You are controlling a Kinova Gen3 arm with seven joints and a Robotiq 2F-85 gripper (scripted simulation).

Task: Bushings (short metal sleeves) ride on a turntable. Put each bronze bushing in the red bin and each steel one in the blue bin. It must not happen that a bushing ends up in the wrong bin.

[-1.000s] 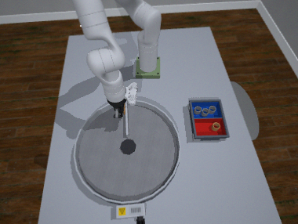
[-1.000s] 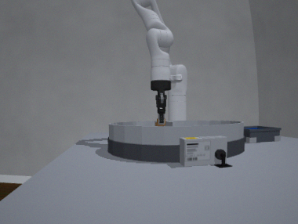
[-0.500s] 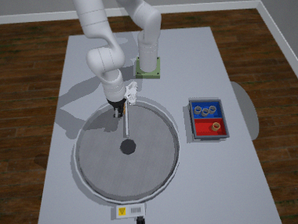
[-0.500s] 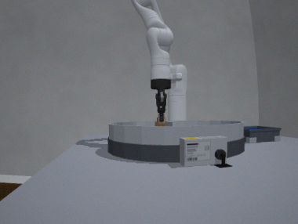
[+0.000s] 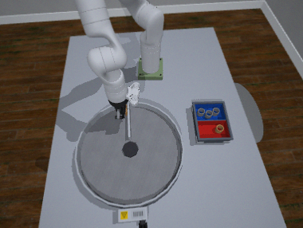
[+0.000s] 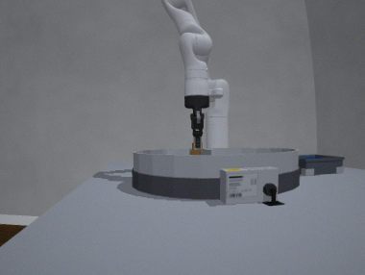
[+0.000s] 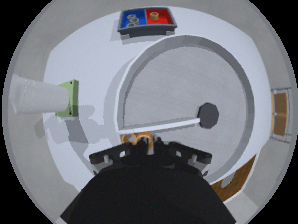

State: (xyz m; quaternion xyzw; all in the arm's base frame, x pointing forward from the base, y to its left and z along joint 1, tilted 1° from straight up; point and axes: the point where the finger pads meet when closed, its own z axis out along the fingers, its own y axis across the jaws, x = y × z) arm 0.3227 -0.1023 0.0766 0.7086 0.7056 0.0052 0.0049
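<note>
Now: the bin 380 mm to the left of my hand, 80 mm below it and 10 mm behind it. The rest, counted from my hand: round grey turntable 140 mm ahead, 50 mm below, 40 mm to the left.
</note>
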